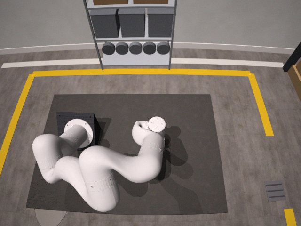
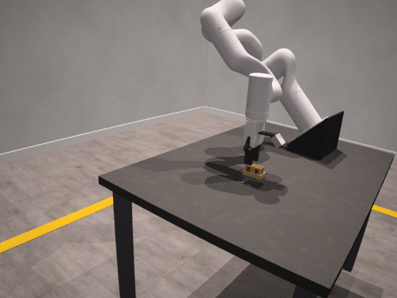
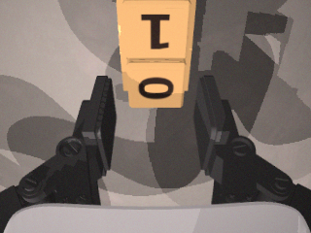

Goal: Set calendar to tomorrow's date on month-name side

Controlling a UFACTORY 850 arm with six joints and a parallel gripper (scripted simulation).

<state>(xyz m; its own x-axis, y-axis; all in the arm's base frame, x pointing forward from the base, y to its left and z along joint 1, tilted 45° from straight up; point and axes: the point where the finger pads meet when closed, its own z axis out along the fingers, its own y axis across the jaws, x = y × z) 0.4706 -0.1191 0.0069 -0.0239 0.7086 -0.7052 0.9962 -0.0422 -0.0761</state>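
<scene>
Now: hand 4 cm above the calendar cube. Also, from my hand: wooden tray: 2 cm to the left, 6 cm below.
</scene>
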